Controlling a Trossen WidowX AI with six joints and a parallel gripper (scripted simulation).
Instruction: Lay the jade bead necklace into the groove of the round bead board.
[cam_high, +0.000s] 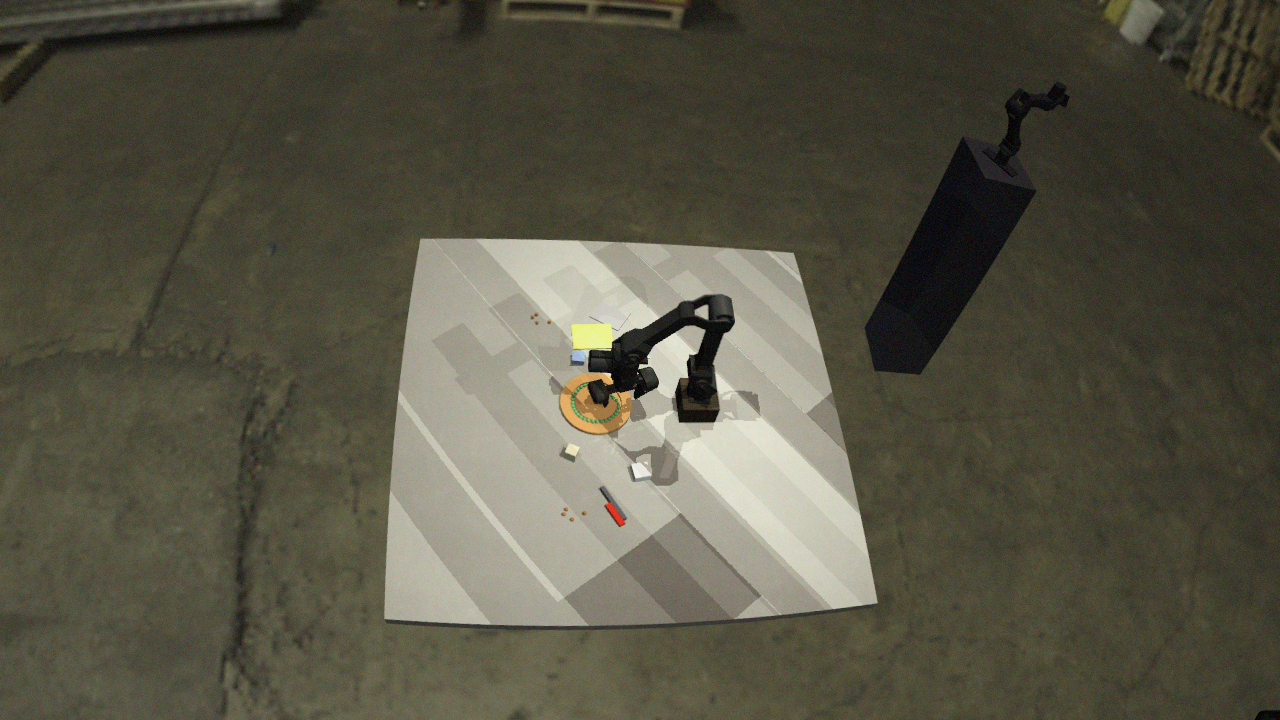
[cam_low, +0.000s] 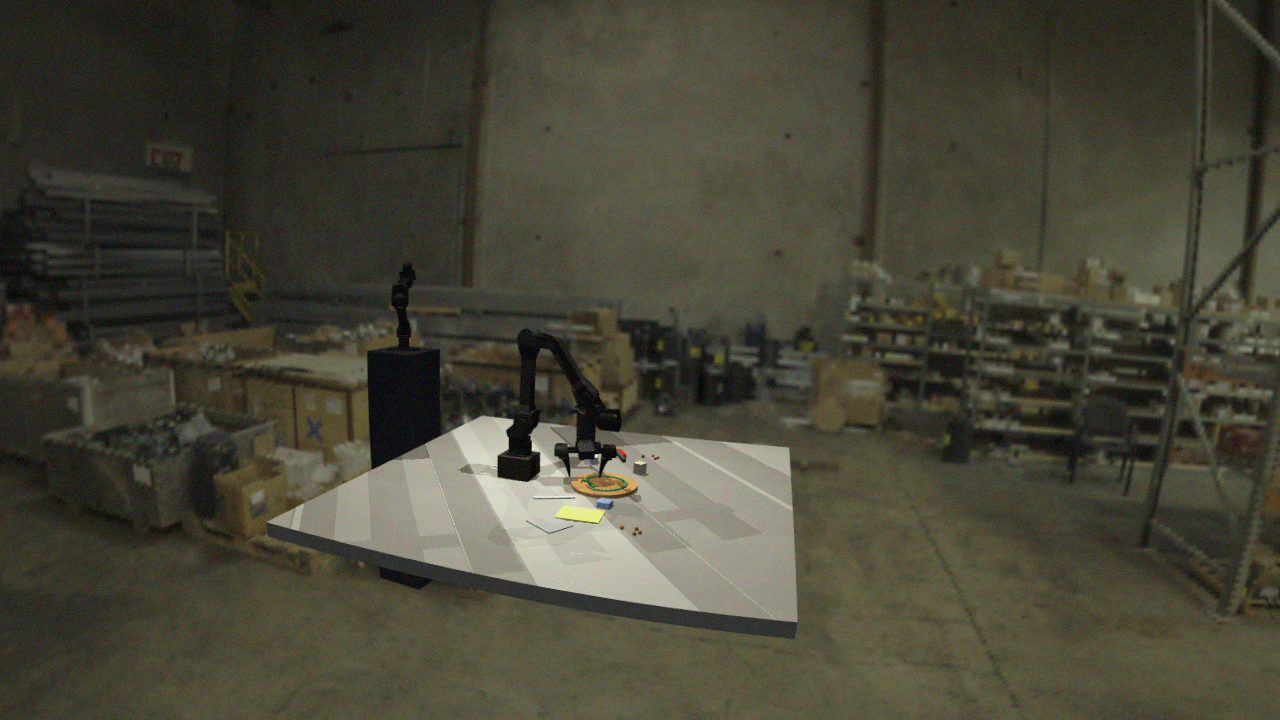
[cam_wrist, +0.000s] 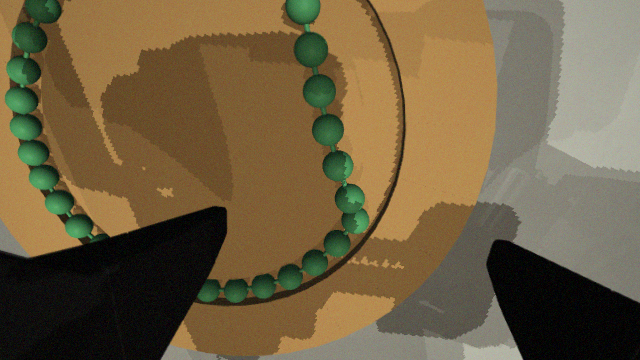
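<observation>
My gripper tip is 12 cm short of the blue block, 15 cm to the left of it and 1 cm above it. Also, from my gripper tip: yellow pad 8 cm ahead, 24 cm to the right, 2 cm below; then white strip 3 cm behind, 15 cm to the right, 2 cm below; then cream cube 13 cm ahead, 17 cm to the left.
</observation>
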